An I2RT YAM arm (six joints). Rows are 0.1 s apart.
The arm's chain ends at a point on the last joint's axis. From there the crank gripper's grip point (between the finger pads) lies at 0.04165 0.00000 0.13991 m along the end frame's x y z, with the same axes.
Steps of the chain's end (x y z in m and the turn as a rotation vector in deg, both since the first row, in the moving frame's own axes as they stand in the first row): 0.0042 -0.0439 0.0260 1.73 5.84 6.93; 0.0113 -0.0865 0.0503 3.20 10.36 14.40; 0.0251 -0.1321 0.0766 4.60 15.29 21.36; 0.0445 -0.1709 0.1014 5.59 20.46 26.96; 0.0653 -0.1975 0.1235 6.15 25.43 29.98; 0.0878 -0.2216 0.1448 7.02 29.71 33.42
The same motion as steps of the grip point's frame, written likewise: 0.0181 -0.0422 0.0211 1.73 5.84 6.93; 0.0352 -0.0805 0.0407 3.20 10.36 14.40; 0.0589 -0.1207 0.0612 4.60 15.29 21.36; 0.0876 -0.1532 0.0790 5.59 20.46 26.96; 0.1169 -0.1747 0.0936 6.15 25.43 29.98; 0.1457 -0.1938 0.1079 7.02 29.71 33.42
